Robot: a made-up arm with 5 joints.
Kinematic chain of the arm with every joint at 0, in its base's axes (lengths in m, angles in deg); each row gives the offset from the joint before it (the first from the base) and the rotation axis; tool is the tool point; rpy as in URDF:
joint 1: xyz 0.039 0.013 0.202 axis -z
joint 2: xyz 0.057 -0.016 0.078 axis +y
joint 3: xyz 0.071 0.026 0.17 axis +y
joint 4: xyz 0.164 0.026 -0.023 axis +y
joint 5: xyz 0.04 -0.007 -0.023 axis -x
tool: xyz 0.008 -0.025 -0.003 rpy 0 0 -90
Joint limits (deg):
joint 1: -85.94..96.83
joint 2: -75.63..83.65
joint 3: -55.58..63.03
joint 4: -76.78..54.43
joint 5: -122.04..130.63
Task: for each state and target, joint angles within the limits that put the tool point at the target. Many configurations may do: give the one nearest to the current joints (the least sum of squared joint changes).
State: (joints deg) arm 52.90 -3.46 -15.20 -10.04 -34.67
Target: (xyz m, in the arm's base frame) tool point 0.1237 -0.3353 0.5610
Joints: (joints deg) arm 79.81 13.98 -55.58 -40.97 -66.35
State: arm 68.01 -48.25 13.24 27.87 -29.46
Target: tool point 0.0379 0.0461 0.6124
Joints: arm 73.00 -70.73 -25.37 12.14 -29.14
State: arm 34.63 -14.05 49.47 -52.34 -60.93
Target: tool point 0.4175 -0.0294 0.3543
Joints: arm 9.60 12.67 4.62 -57.13 -65.44
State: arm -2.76 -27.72 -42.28 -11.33 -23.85
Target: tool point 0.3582 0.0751 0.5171
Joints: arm -9.65 -5.54 -24.46 -6.29 -25.56
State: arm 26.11 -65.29 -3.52 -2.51 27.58
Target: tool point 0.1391 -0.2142 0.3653
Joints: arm 67.30 -22.46 37.96 5.83 21.56
